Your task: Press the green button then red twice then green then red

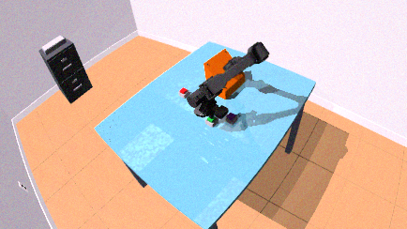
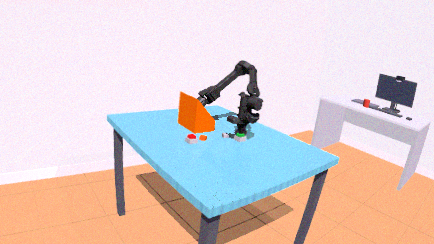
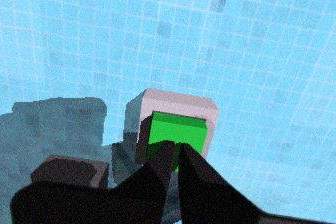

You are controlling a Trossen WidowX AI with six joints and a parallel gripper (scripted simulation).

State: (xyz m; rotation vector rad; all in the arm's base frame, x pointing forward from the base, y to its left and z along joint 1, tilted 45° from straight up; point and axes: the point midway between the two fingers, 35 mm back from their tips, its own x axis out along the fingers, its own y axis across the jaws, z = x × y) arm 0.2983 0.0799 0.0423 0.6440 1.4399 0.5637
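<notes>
The green button is 1 cm below my gripper tip. Also, from my gripper tip: small orange block 9 cm behind, 18 cm to the right, 3 cm below; small pale block 7 cm behind, 4 cm to the right, 3 cm below; purple button 7 cm behind, 7 cm to the left, 1 cm below.
</notes>
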